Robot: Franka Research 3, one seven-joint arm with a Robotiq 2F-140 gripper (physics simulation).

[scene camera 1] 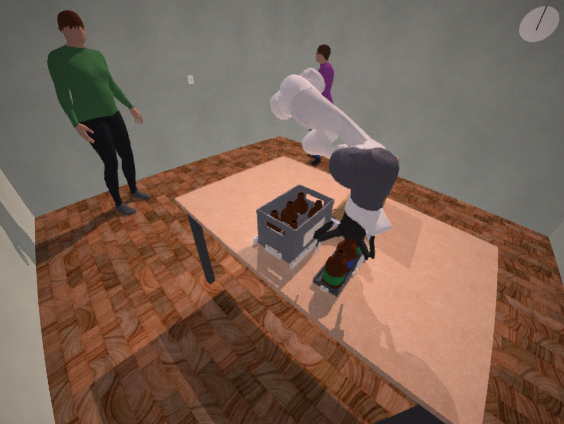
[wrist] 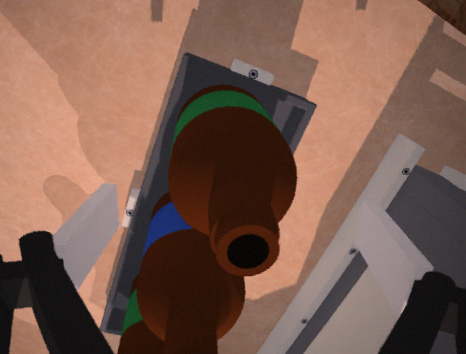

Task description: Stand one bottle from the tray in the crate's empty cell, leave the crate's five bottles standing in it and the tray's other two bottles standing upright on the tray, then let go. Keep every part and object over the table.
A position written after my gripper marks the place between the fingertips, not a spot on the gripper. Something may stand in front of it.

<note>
In view: my gripper (scene camera 1: 337, 259), a blue-labelled bottle (wrist: 182, 292) and a green-labelled bottle (scene camera 1: 336, 266).
My gripper shows as well in the wrist view (wrist: 238, 214).
</note>
